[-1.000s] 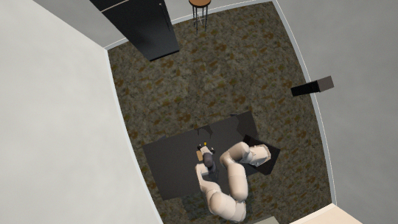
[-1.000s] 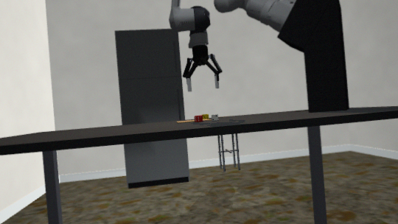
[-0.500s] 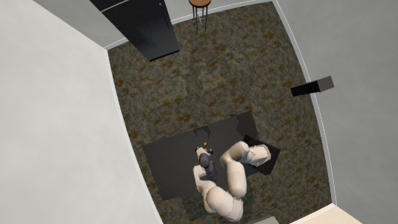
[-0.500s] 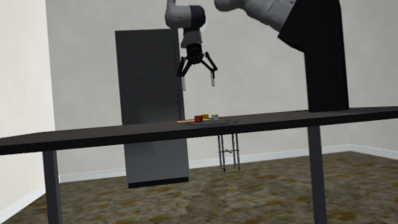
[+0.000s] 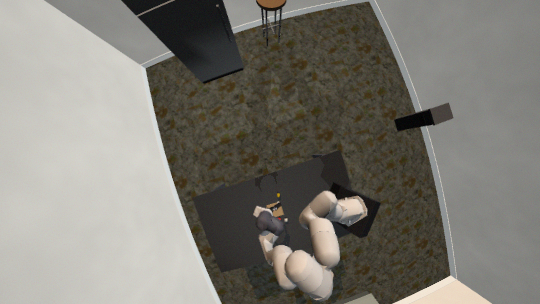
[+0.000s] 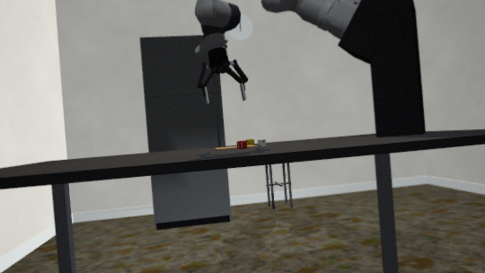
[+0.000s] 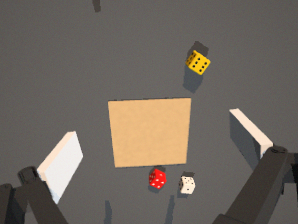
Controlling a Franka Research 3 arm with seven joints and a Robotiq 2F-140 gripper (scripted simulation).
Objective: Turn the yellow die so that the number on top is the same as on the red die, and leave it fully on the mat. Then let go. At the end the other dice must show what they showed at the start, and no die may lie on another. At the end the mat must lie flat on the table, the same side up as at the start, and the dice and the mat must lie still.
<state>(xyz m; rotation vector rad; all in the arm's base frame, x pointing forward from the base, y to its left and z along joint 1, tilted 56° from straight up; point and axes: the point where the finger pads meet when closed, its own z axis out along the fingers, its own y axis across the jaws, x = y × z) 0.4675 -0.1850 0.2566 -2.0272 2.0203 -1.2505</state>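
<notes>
Right now the yellow die is 8 cm behind my hand, 2 cm to the left of it and 17 cm below it. The rest, counted from my hand: white die: 2 cm ahead, 25 cm to the left, 17 cm below; red die: 7 cm ahead, 21 cm to the left, 17 cm below; tan mat: 4 cm ahead, 11 cm to the left, 18 cm below.
</notes>
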